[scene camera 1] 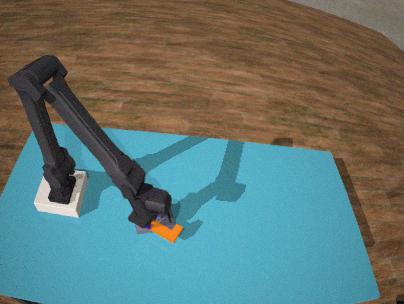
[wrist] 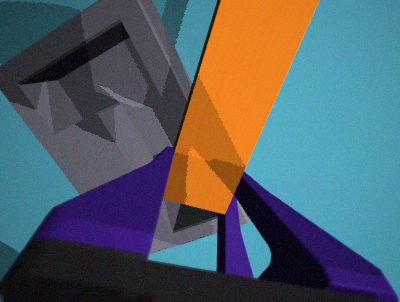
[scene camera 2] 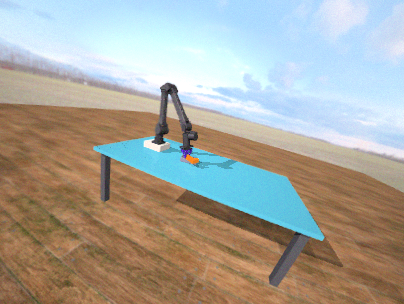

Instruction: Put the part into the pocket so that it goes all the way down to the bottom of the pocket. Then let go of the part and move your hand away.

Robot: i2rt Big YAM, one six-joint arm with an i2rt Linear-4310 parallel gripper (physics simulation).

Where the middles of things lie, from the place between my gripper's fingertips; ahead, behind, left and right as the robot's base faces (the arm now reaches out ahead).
The grey pocket block (wrist: 105, 94) is 10 mm ahead of my hand, 40 mm to the left of it and 20 mm below it. The rest, counted from my hand: orange L-shaped part (wrist: 245, 58) 50 mm ahead, 20 mm to the right, 10 mm above.
